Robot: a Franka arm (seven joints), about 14 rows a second.
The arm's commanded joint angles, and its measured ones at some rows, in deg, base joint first. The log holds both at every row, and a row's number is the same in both.
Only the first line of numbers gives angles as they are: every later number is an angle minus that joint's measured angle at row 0.
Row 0, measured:
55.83, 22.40, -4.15, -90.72, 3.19, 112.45, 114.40
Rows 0 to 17, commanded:
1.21, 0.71, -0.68, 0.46, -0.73, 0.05, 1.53
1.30, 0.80, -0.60, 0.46, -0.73, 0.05, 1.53
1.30, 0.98, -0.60, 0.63, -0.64, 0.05, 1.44
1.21, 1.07, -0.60, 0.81, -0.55, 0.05, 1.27
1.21, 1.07, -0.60, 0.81, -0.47, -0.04, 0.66
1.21, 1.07, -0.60, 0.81, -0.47, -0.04, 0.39
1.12, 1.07, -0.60, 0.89, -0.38, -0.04, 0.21
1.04, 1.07, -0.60, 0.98, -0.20, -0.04, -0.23
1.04, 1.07, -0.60, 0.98, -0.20, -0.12, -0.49
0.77, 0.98, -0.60, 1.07, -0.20, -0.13, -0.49
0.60, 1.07, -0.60, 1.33, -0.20, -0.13, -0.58
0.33, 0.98, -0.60, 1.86, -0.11, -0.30, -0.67
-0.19, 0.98, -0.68, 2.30, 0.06, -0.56, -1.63
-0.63, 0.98, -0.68, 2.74, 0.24, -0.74, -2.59
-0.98, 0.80, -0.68, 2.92, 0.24, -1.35, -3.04
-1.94, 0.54, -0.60, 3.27, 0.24, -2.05, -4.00
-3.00, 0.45, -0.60, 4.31, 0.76, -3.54, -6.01
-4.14, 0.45, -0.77, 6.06, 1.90, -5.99, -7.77
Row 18, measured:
-1.63, 0.68, -1.03, 2.90, 0.27, -2.04, -4.11
